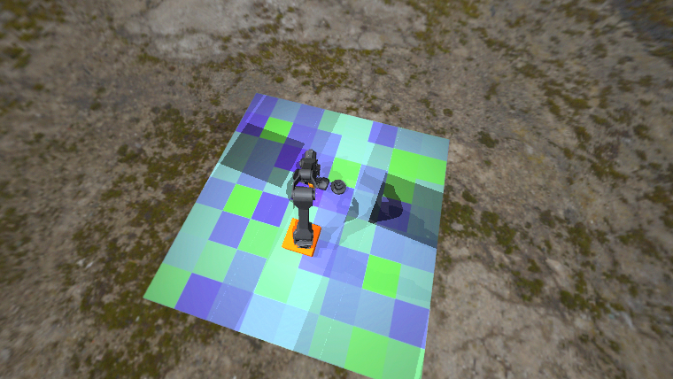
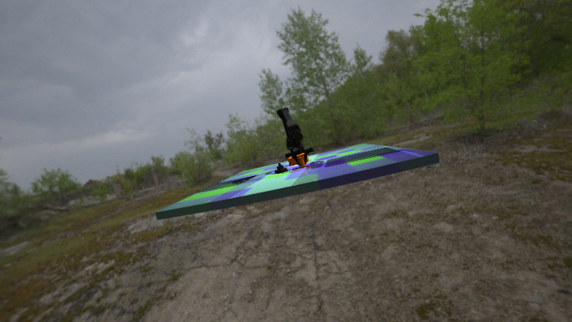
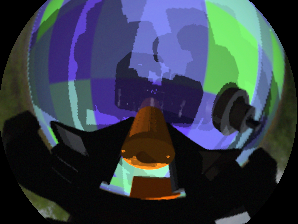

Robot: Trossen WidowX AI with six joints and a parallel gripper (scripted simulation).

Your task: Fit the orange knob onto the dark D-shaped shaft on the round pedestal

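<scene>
My gripper tip is now 150 mm to the left of the round pedestal and 20 mm below it. Round my gripper tip: orange knob (20 mm above).
</scene>
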